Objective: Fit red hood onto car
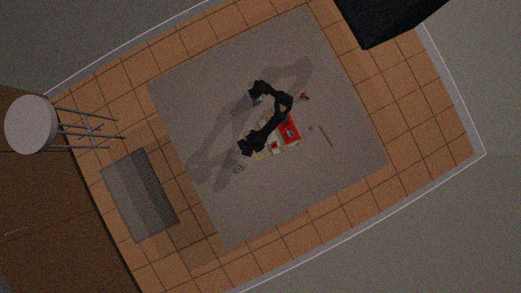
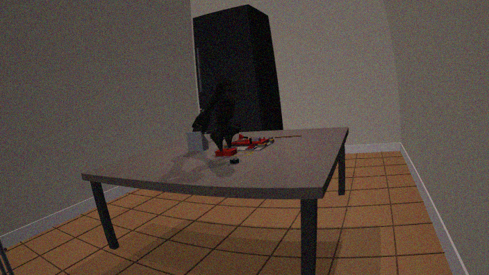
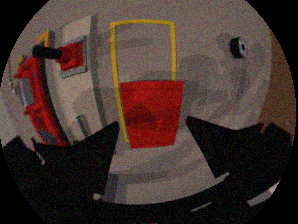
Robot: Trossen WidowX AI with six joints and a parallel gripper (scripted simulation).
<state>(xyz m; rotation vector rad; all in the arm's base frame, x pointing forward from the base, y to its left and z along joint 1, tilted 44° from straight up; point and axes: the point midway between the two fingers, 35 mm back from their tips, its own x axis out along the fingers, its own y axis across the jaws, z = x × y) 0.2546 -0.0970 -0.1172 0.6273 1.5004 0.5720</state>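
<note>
The red hood lies 1 cm below my gripper tip. Round my gripper tip: jig (5 cm ahead, 21 cm to the left, 1 cm below); then thin rod (22 cm ahead, 45 cm to the left, 2 cm below); then dark tyre (12 cm ahead, 18 cm to the right, 2 cm below).
</note>
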